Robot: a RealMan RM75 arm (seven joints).
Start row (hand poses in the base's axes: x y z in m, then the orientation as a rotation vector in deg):
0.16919 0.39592 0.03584 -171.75 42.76 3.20
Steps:
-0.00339 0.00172 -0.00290 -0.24 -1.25 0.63
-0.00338 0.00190 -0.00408 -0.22 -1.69 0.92
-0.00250 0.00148 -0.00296 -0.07 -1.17 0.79
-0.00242 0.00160 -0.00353 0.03 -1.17 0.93
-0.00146 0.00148 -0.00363 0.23 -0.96 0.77
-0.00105 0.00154 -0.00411 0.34 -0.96 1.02
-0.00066 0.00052 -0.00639 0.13 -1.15 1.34
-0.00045 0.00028 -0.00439 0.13 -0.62 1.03
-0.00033 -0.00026 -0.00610 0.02 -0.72 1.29
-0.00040 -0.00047 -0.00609 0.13 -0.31 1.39
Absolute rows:
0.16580 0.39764 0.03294 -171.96 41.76 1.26
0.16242 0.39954 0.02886 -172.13 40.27 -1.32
0.15992 0.40102 0.02590 -172.19 38.99 -3.06
0.15750 0.40262 0.02237 -172.18 37.47 -4.76
0.15604 0.40410 0.01874 -171.95 36.18 -6.07
0.15499 0.40564 0.01463 -171.67 34.51 -7.32
0.15433 0.40616 0.00824 -171.60 32.36 -8.90
0.15388 0.40644 0.00385 -171.56 30.74 -9.71
0.15355 0.40618 -0.00225 -171.63 28.72 -10.68
0.15315 0.40571 -0.00834 -171.69 26.59 -10.99

